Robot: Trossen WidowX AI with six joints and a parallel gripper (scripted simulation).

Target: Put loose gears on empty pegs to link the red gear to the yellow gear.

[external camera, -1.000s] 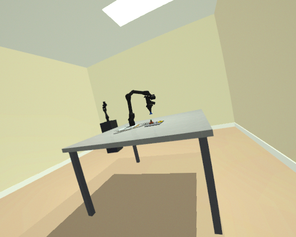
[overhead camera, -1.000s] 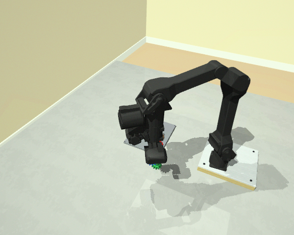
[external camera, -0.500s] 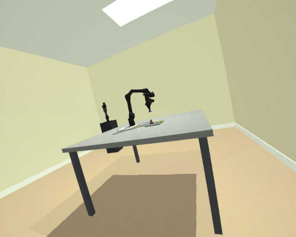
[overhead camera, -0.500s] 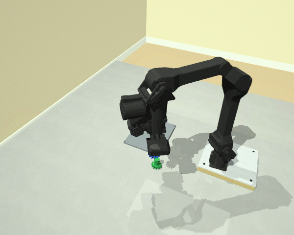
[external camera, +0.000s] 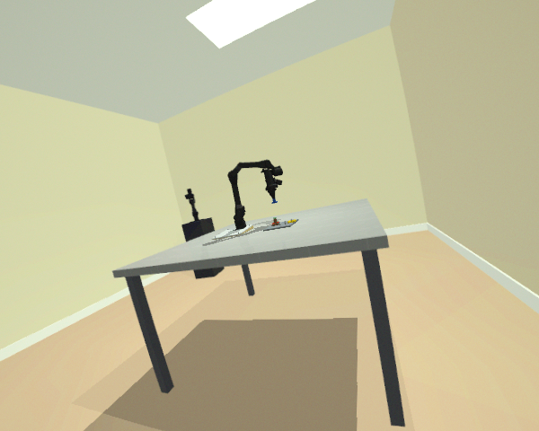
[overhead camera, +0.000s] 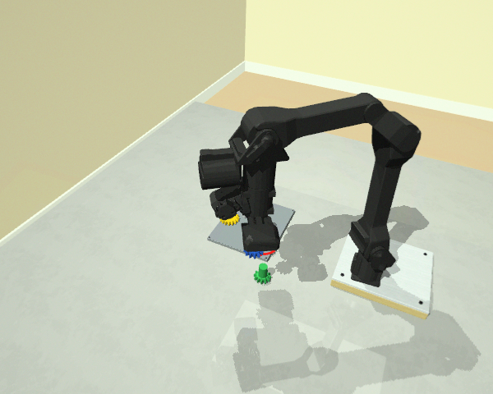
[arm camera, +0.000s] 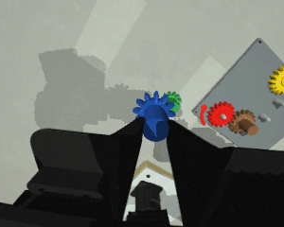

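Now: gripper tip 30 mm short of the brown gear, 200 mm to the left of it and 140 mm above it. Round my gripper tip: blue gear 10 mm below; green gear 10 mm behind, 50 mm to the right, 150 mm below; red arrow 120 mm to the right, 160 mm below.
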